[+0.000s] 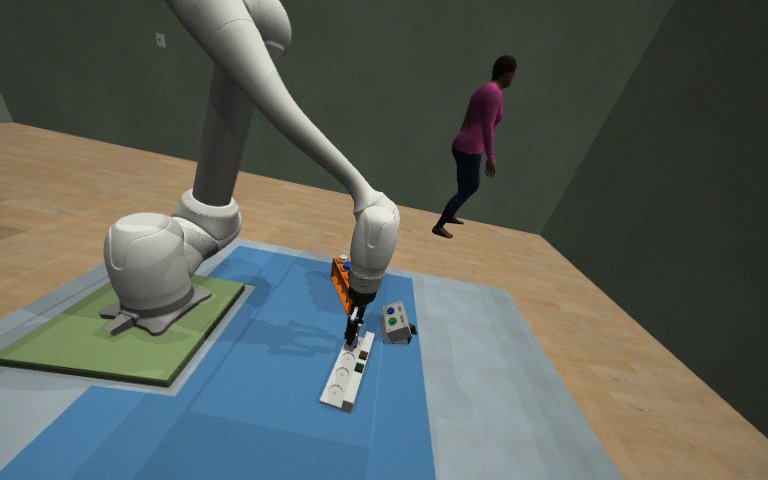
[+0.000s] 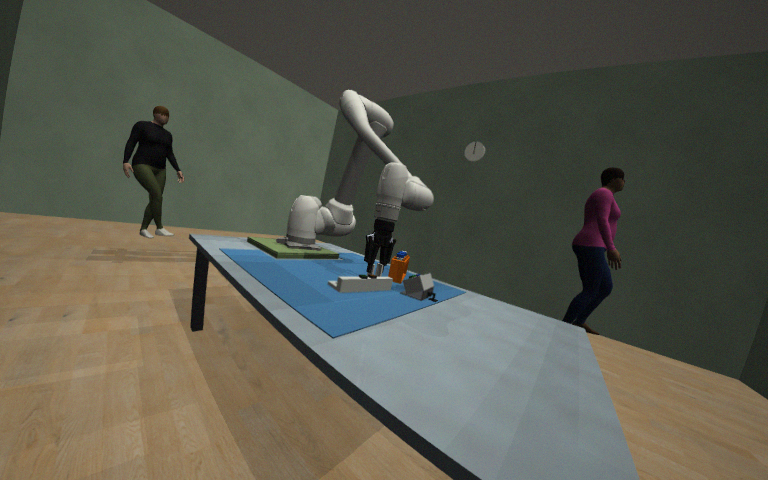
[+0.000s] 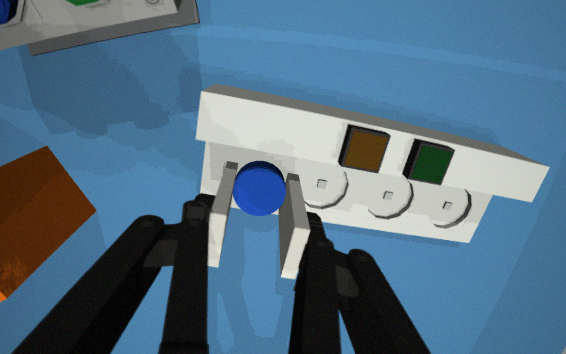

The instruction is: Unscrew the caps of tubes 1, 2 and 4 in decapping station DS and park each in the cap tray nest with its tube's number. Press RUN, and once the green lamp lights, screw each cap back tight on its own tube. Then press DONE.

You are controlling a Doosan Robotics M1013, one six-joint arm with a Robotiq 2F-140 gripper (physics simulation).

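Places are measured from the arm's base along level axes (x back, y up, z left), in metres.
Pixels of known places: gripper, fingertip midpoint: [image 1: 350, 344] [image 3: 259, 187]; arm's base at its link origin: [image 1: 161, 304] [image 2: 299, 245].
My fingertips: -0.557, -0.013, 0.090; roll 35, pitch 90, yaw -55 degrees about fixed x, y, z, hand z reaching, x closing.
Note:
Ahead of a thing's pixels: the offset from my fingertips to its top centre, as dx, dy, dz. "spot": to the spot under its first point.
My gripper [image 1: 352, 341] [image 2: 375, 272] [image 3: 259, 187] is shut on a blue cap @(-0.003, +0.014, +0.000) [image 3: 259, 191], low over the end nest of the white cap tray @(-0.022, +0.040, -0.070) [image 1: 352, 387] [image 2: 365, 284] [image 3: 250, 117]. The gap between cap and nest cannot be judged. Three empty nests show beside it. An amber square @(spot: -0.051, +0.040, -0.050) [image 3: 367, 149] and a dark green square @(spot: -0.052, +0.040, -0.088) [image 3: 431, 162] sit on the tray's raised strip. The orange station @(+0.096, +0.089, +0.225) [image 1: 336, 263] [image 2: 398, 269] [image 3: 45, 200] stands behind the gripper, partly hidden by the arm; a white cap @(spot: +0.142, +0.106, +0.275) [image 1: 343, 258] and a blue cap @(+0.113, +0.107, +0.245) [image 1: 347, 265] show on it. Tube numbers are unreadable.
A grey control box @(-0.118, +0.070, +0.125) [image 1: 399, 331] [image 2: 419, 286] [image 3: 150, 26] with a blue button @(-0.089, +0.061, +0.139) [image 1: 390, 310] and a green button @(-0.105, +0.061, +0.097) [image 1: 392, 320] stands near the tray. The arm's base is on a green plate [image 1: 67, 350] [image 2: 271, 249]. Two people stand beyond the table.

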